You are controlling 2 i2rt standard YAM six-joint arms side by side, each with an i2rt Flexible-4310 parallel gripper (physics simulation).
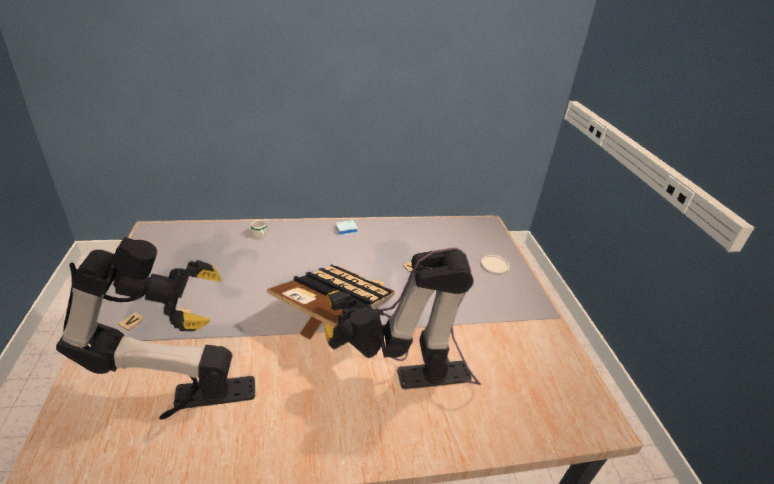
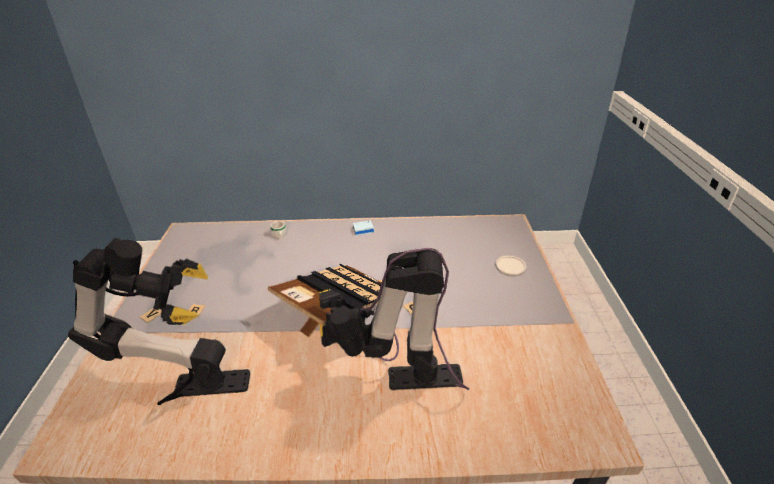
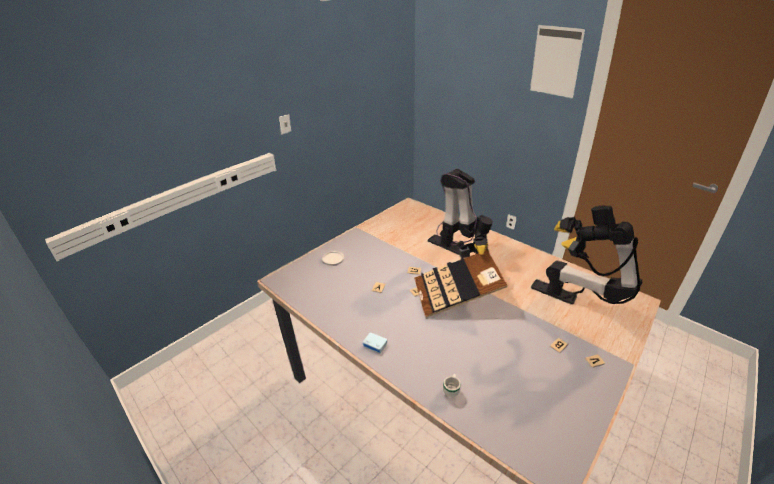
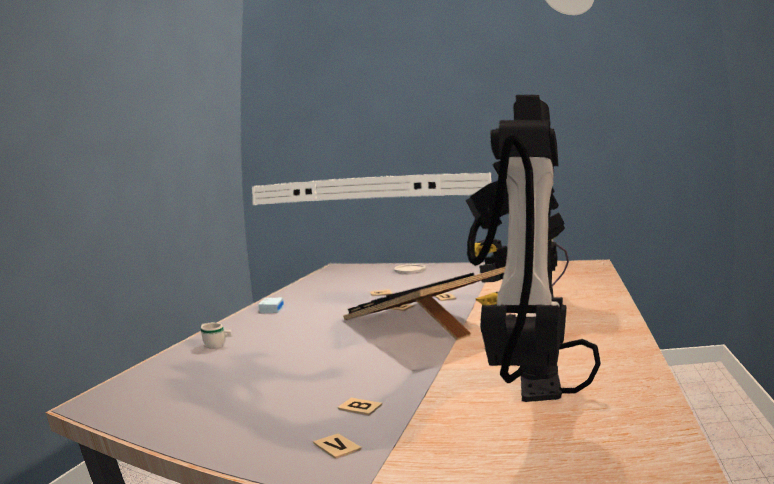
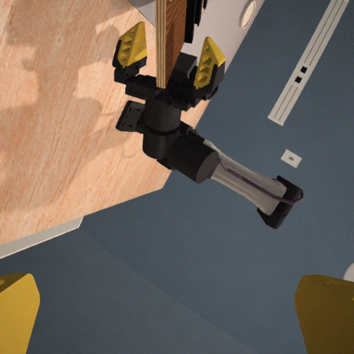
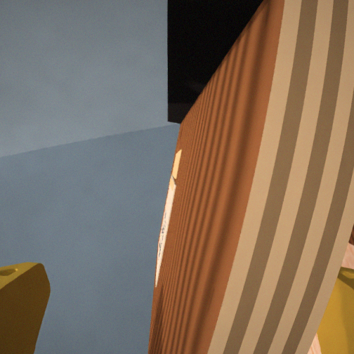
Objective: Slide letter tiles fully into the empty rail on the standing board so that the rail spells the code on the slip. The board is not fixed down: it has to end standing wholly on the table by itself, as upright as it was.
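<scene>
The board leans at a shallow angle on its far edge and rear leg. Its slip reads EV. Two rails hold tiles, FUDGE and a CAKE row; the rail nearest the slip looks empty. Tiles V and B lie left. My right gripper is open, fingers either side of the board's near edge, with gaps. My left gripper is open and empty, in the air left of the board.
Flat tiles lie right of the board, and another tile is partly hidden by it. A cup and a blue sponge are at the back. A round dish is at the right.
</scene>
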